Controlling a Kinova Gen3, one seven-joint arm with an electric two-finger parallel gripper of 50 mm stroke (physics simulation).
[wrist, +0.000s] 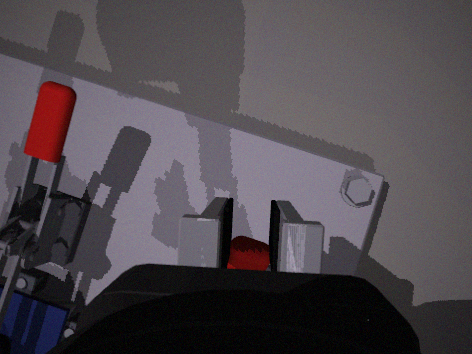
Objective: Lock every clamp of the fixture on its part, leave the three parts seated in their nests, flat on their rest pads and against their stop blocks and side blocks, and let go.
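Places are measured from the arm's base along level axes (x ahead, y left, z up), in centimetres.
Pixels of known places: gripper, between the fingertips: (250, 224).
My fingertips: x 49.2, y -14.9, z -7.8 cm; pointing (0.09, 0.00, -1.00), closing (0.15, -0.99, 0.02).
Note:
Behind a point stands the place of what it marks.
My gripper (250, 224) {x 49.2, y -14.9, z -7.8 cm} is at the lower middle of the wrist view, shut on the red handle (248, 254) {x 48.1, y -15.0, z -6.4 cm} of a clamp. The handle's tip shows between the two finger pads; the rest of that clamp is hidden behind the dark gripper body. A second clamp with a red handle (51, 122) {x 51.9, y -4.8, z -9.6 cm} stands at the left, its dark metal linkage (35, 215) {x 46.9, y -3.2, z -13.5 cm} below the handle. A blue part (35, 320) {x 41.5, y -4.8, z -12.5 cm} shows in the lower left corner, partly cut off by the view edge and the gripper body. Its seating cannot be told from here.
The pale fixture plate (300, 170) {x 52.4, y -17.3, z -14.6 cm} runs slanting across the view, its far edge above the fingers. A hex bolt (359, 191) {x 51.9, y -20.7, z -13.9 cm} sits near its right corner. Shadows of the arm and clamps lie over the plate and the brownish table (350, 65) {x 59.6, y -19.3, z -16.1 cm} behind it.

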